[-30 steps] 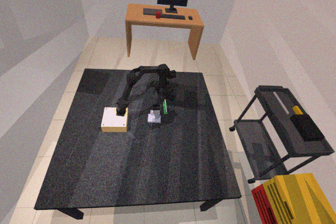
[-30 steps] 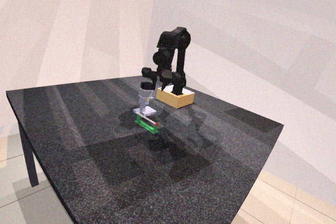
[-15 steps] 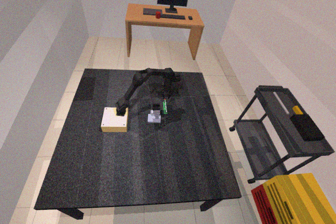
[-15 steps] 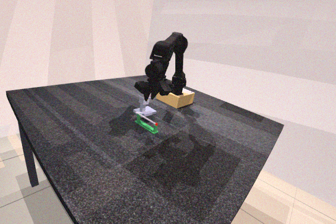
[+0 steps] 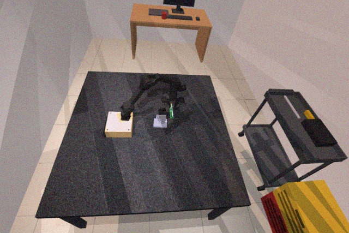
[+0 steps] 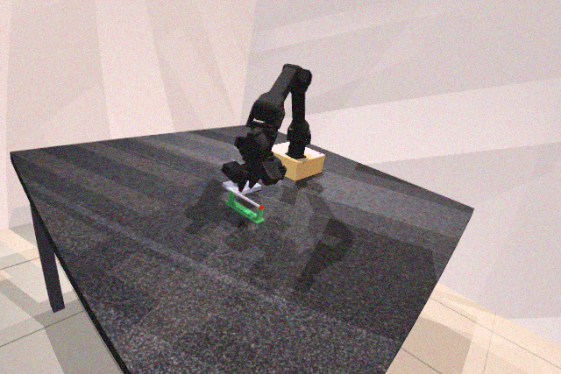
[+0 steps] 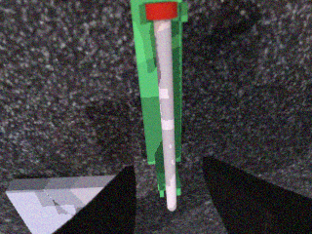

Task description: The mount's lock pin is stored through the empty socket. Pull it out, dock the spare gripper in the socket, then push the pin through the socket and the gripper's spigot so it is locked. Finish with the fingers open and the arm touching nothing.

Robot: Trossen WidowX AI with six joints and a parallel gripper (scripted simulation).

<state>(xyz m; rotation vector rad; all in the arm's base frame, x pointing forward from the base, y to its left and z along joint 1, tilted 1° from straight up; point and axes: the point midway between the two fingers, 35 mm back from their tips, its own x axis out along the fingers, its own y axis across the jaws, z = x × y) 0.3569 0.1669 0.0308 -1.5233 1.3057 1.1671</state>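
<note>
My gripper tip is 1 cm to the right of the green cradle and 5 cm above it. Round my gripper tip: grey mount (8 cm behind, 12 cm to the right, 2 cm below); then spare gripper (7 cm behind, 12 cm to the right, 6 cm above).
</note>
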